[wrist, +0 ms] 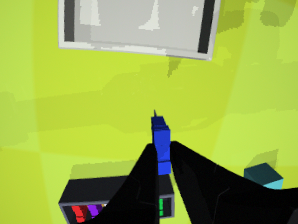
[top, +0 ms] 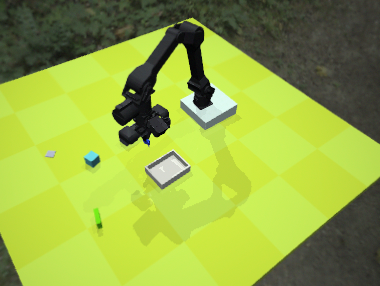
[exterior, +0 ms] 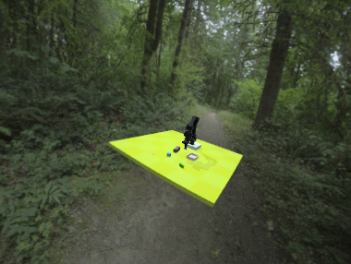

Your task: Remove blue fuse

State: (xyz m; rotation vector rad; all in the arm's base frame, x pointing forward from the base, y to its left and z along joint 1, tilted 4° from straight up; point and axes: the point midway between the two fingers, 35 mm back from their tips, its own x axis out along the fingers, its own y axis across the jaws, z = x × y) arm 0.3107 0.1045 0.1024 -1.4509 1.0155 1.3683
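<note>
The tray lies 10 cm to the left of my gripper tip, 9 cm below it and 3 cm behind it. The rest, counted from my gripper tip: grey tile: 30 cm ahead, 20 cm to the right, 9 cm below; cyan cube: 18 cm ahead, 8 cm to the right, 7 cm below; blue fuse: 1 cm below.
</note>
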